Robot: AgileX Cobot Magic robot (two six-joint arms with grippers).
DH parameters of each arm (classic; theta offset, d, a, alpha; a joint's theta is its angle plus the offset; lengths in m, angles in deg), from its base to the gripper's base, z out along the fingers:
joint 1: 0 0.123 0 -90
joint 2: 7.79 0 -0.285 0
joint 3: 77.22 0 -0.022 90
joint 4: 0 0.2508 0 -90
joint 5: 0 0 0.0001 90
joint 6: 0 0.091 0 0
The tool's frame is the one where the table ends.
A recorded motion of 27 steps. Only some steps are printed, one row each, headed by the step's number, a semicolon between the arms.
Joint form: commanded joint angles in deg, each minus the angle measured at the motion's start. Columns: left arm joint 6, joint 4, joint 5, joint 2, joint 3, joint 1; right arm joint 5, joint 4, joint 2, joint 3, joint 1, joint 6.
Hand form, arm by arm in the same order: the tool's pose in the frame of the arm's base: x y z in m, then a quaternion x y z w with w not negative. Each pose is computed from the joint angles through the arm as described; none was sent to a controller.
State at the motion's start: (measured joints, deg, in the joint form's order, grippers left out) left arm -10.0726 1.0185 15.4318 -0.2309 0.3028 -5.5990; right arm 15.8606 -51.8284 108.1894 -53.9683 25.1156 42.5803
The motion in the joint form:
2: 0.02 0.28 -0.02 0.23 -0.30 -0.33; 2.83 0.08 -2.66 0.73 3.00 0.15
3: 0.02 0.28 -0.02 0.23 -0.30 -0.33; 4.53 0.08 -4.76 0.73 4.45 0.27
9: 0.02 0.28 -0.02 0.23 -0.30 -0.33; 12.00 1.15 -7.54 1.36 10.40 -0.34
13: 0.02 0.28 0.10 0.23 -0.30 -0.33; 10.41 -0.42 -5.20 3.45 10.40 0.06
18: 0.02 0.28 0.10 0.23 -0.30 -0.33; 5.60 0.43 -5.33 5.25 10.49 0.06
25: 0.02 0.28 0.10 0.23 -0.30 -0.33; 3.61 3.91 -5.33 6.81 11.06 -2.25
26: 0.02 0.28 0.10 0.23 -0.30 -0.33; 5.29 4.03 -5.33 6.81 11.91 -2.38
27: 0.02 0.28 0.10 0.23 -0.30 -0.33; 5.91 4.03 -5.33 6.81 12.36 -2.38
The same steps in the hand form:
2: 0.0548 -0.0051 0.1888 -0.02118 0.76810 -0.07974 0.63499; 0.3144 0.1419 0.1397 -0.26027 0.92066 -0.07307 0.28161
3: 0.0548 -0.0051 0.1888 -0.02118 0.76810 -0.07974 0.63499; 0.3094 0.1468 0.1518 -0.26347 0.91605 -0.07733 0.29234
9: 0.0548 -0.0051 0.1888 -0.02118 0.76810 -0.07974 0.63499; 0.2867 0.1641 0.1636 -0.28711 0.90968 -0.10832 0.27983
13: 0.0548 -0.0051 0.1886 -0.02121 0.76877 -0.07962 0.63419; 0.2820 0.1621 0.1427 -0.30741 0.90969 -0.11310 0.25529
18: 0.0548 -0.0051 0.1886 -0.02121 0.76877 -0.07962 0.63419; 0.2760 0.1656 0.1367 -0.31591 0.90931 -0.07831 0.25927
25: 0.0548 -0.0051 0.1886 -0.02121 0.76877 -0.07962 0.63419; 0.2675 0.1676 0.1302 -0.32099 0.91244 -0.05908 0.24684
26: 0.0548 -0.0051 0.1886 -0.02121 0.76877 -0.07962 0.63419; 0.2645 0.1690 0.1298 -0.32493 0.91218 -0.06940 0.23986
27: 0.0548 -0.0051 0.1886 -0.02121 0.76877 -0.07962 0.63419; 0.2631 0.1701 0.1297 -0.32738 0.91164 -0.07299 0.23751

